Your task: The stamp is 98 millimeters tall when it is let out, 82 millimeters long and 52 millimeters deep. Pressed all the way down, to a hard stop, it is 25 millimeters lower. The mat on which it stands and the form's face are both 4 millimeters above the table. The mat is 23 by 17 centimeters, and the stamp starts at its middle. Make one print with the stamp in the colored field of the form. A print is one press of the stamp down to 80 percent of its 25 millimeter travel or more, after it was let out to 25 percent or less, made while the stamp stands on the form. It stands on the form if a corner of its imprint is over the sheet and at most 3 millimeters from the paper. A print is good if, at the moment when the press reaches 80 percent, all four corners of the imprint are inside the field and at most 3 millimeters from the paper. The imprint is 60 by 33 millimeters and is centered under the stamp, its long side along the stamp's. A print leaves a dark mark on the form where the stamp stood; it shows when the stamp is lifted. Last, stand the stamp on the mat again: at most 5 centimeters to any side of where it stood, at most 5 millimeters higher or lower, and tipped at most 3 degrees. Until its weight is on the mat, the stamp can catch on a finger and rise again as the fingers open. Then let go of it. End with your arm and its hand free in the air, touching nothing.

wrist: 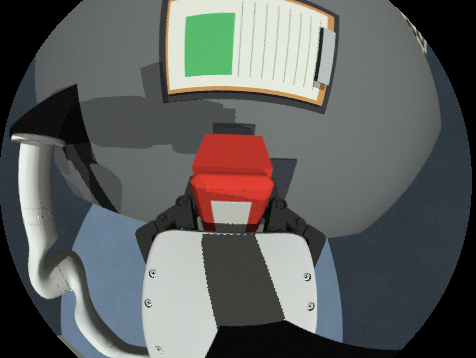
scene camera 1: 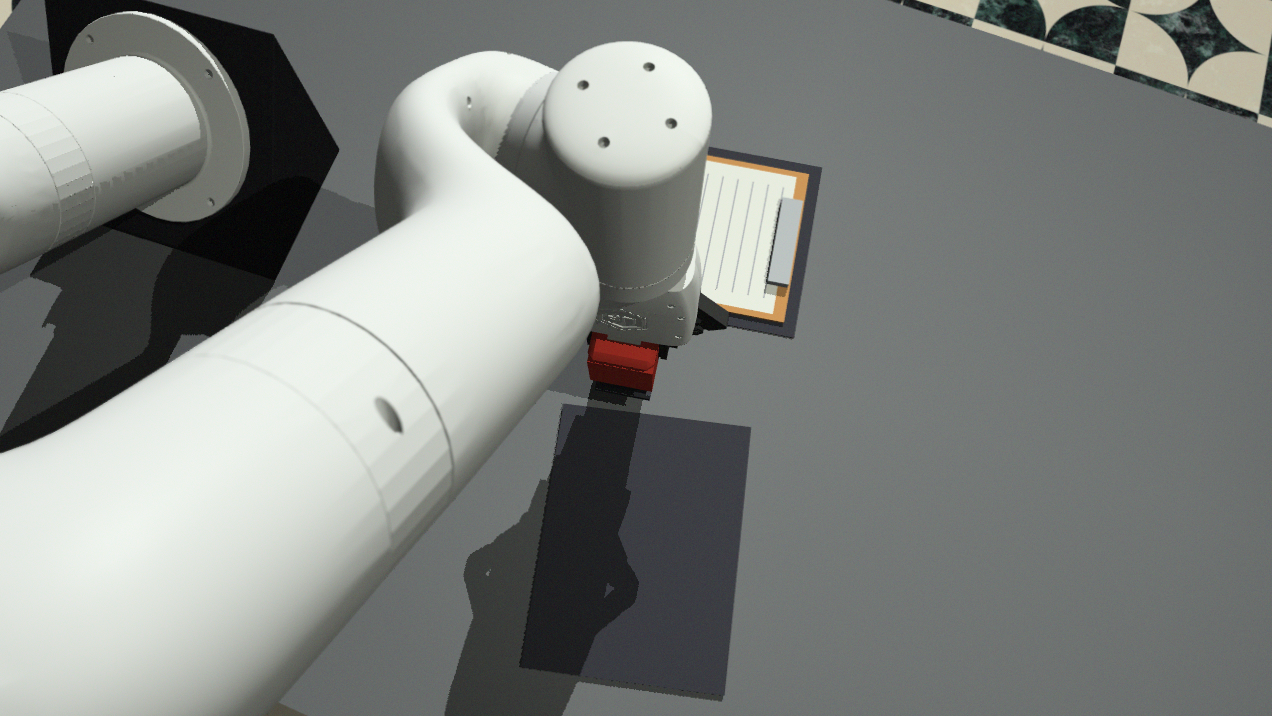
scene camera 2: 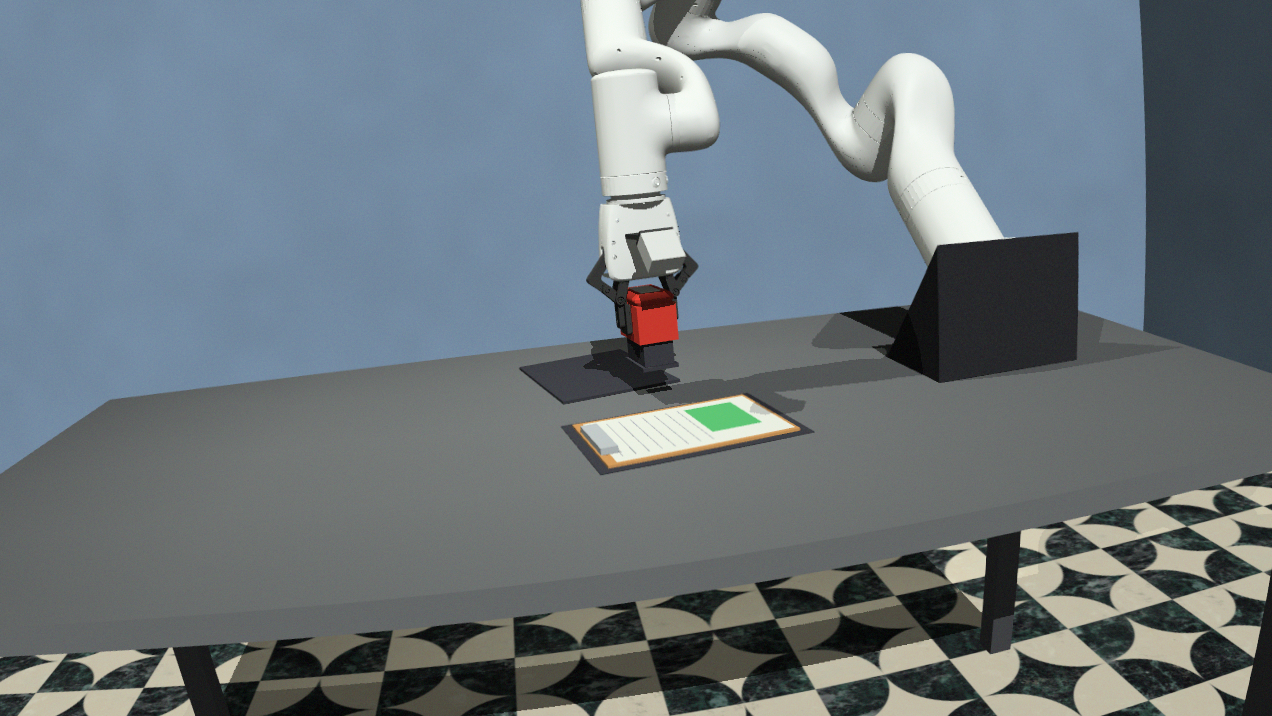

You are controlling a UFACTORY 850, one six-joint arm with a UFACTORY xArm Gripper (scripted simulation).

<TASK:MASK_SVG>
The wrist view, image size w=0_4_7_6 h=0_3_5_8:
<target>my gripper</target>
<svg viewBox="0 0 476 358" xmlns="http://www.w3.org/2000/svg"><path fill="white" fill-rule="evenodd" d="M135 232L146 264L142 290L142 323L150 358L393 358L401 351L358 347L315 334L317 288L314 268L324 247L326 236L311 225L307 225L303 218L287 208L287 202L279 198L274 178L272 178L274 183L272 194L263 215L265 219L263 232L199 230L197 223L199 212L190 184L192 176L189 178L185 194L176 199L175 205L159 214L156 220L141 226Z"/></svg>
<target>red stamp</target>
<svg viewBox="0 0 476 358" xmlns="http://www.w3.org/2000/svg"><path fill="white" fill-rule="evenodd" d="M213 123L213 134L205 134L192 165L194 175L190 180L204 230L257 232L274 186L271 179L273 167L263 137L254 136L255 124Z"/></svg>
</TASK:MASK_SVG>
